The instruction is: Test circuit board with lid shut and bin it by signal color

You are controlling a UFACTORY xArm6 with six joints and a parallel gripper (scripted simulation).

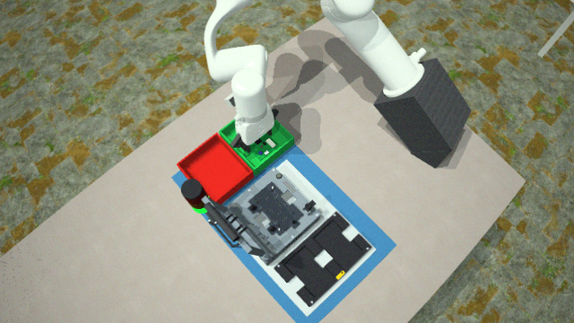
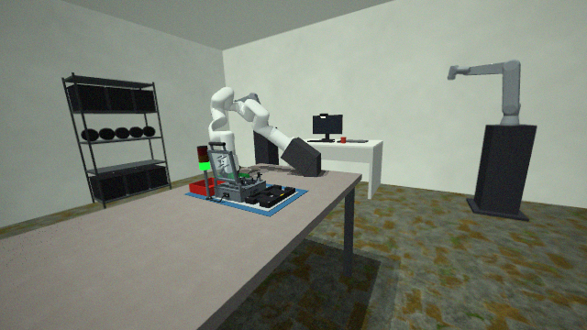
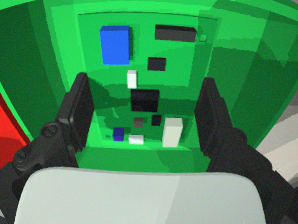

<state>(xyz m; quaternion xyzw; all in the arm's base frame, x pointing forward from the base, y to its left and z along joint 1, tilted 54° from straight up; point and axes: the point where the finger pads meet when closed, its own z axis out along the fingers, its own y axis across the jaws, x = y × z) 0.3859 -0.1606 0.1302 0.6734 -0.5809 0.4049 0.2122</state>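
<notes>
Right now my hand is right at the green bin. Also, from my hand: green circuit board (10 mm below); then red bin (150 mm ahead); then black latch hook (260 mm to the left, 70 mm above, 40 mm ahead).
</notes>
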